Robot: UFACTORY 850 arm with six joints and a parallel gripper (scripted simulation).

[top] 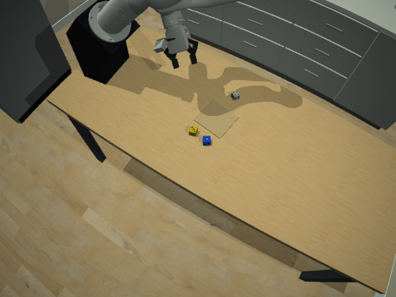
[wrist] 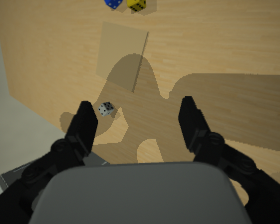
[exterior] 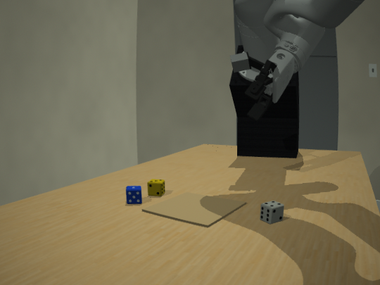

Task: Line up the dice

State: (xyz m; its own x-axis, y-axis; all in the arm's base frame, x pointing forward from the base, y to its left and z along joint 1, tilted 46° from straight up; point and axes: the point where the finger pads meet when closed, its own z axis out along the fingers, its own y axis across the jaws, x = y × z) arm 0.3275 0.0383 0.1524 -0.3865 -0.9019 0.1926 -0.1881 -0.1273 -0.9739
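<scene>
The blue die lies 210 mm ahead of my hand, 180 mm to the right of it and 170 mm below it. The rest, counted from my hand: white die (210 mm ahead, 170 mm below, 90 mm to the left); then tan mat (190 mm ahead, 180 mm below, 50 mm to the right); then yellow die (170 mm to the right, 170 mm below, 140 mm ahead).
</scene>
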